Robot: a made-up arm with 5 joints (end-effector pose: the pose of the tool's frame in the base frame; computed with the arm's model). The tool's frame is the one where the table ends.
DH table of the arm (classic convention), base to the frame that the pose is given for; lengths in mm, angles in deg. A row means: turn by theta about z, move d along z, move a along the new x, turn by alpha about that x. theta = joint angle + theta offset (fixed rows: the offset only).
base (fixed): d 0; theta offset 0; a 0; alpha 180
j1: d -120; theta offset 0; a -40; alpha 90
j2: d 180; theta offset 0; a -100; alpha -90
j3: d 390; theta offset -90; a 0; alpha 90
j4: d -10; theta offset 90; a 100; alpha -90
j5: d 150; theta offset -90; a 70; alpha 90
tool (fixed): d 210; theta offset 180; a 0; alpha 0
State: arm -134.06 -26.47 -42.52 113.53 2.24
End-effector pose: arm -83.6 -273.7 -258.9 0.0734 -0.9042 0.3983 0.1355
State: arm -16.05 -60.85 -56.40 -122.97 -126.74
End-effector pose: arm 105.3 537.3 -230.1 -0.3542 0.5330 0.7681 0.0202
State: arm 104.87 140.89 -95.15 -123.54 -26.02
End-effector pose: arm 300.2 271.1 625.7 -0.6845 0.2484 -0.2925 0.6198
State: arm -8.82 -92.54 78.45 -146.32 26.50
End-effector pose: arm 423.4 411.9 105.3 -0.7579 0.4435 -0.2183 0.4258
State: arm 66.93 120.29 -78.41 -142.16 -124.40
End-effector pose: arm 323.7 367.6 530.4 -0.5456 0.4897 -0.5455 0.4061
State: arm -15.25 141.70 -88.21 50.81 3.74
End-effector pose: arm -123.2 76.3 337.9 0.4382 0.5615 0.5445 0.4430
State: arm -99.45 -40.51 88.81 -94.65 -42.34
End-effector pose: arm -105.8 157.8 -418.5 0.8440 0.2124 0.3704 0.3245
